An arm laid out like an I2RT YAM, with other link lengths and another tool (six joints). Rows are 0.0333 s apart.
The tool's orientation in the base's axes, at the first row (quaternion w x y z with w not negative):
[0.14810, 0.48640, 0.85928, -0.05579]
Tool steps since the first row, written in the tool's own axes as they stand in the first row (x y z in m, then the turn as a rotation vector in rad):
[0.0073, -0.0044, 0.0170, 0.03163, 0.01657, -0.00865]
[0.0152, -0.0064, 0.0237, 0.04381, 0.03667, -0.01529]
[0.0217, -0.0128, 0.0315, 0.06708, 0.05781, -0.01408]
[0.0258, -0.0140, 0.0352, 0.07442, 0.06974, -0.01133]
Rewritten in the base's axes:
[-0.0039, -0.0004, -0.0186, -0.00288, 0.03662, -0.00075]
[-0.0081, 0.0034, -0.0275, 0.00704, 0.05866, 0.00276]
[-0.0151, 0.0036, -0.0372, 0.01406, 0.08844, -0.00455]
[-0.0173, 0.0054, -0.0421, 0.02124, 0.10000, -0.00886]

